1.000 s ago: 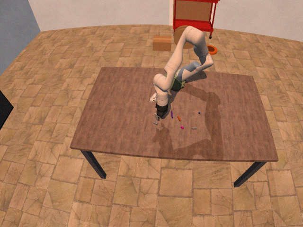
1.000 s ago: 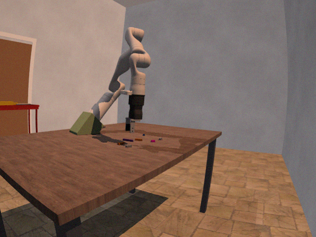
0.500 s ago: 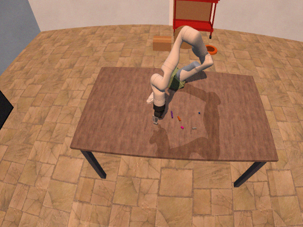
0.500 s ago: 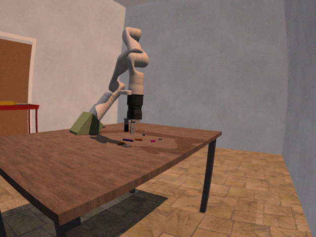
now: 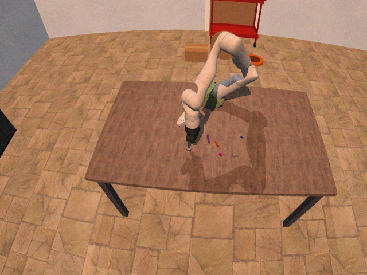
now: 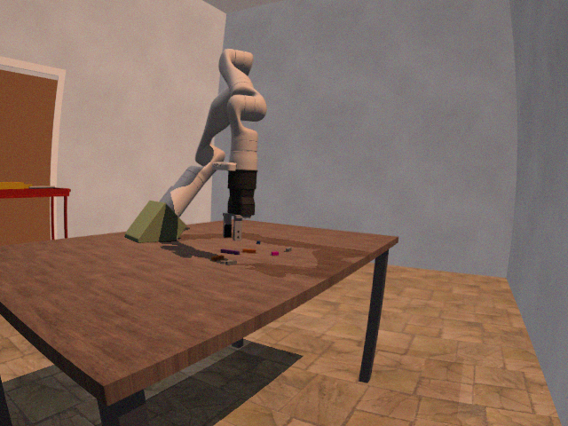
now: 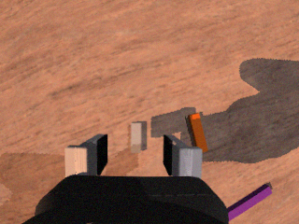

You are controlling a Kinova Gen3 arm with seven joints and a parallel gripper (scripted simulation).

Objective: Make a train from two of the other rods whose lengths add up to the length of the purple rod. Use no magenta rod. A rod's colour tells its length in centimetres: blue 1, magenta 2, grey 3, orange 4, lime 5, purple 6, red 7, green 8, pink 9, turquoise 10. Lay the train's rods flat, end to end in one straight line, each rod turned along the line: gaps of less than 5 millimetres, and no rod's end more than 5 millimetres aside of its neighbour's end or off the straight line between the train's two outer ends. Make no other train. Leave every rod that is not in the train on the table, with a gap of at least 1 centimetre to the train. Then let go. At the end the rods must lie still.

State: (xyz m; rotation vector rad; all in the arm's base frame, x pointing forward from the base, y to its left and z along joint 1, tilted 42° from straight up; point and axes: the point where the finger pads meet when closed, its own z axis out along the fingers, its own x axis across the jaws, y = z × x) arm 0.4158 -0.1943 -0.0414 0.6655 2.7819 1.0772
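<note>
Right now my hand is 80 mm above the orange rod, 60 mm past it and 20 mm to the right of it. Also, from my hand: magenta rod (190 mm to the left, 80 mm below, 30 mm ahead); purple rod (110 mm to the left, 90 mm behind, 80 mm below); blue rod (320 mm to the left, 120 mm behind, 80 mm below).
</note>
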